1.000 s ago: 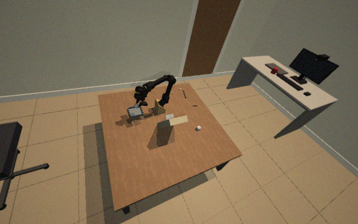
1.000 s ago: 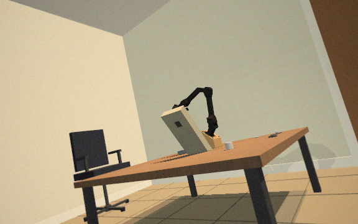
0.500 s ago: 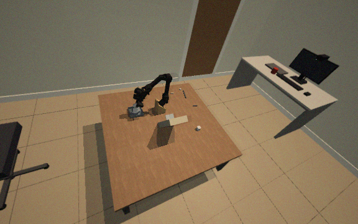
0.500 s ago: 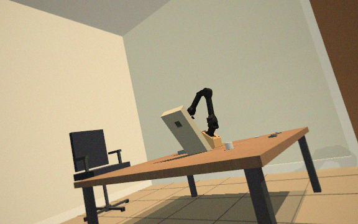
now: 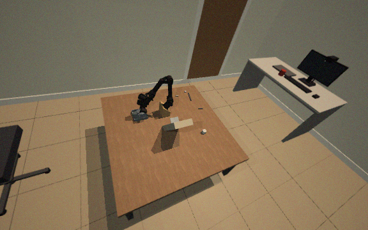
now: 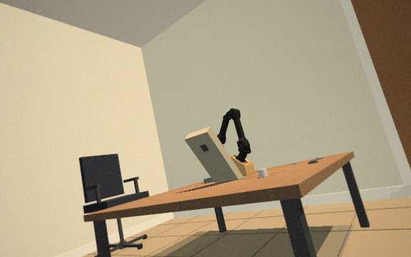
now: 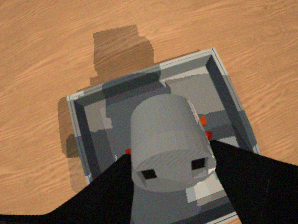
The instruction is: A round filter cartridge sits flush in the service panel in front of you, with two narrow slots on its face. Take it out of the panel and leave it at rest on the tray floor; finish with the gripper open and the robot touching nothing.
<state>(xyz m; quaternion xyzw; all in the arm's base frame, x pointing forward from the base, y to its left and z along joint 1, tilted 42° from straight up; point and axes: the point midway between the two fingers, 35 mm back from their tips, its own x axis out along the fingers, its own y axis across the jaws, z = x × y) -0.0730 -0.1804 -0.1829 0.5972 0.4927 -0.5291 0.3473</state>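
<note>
The round white filter cartridge is right at my gripper tip. From my gripper tip the other things lie so: tray 7 cm below; beige service panel 40 cm ahead, 24 cm to the left, 10 cm above.
</note>
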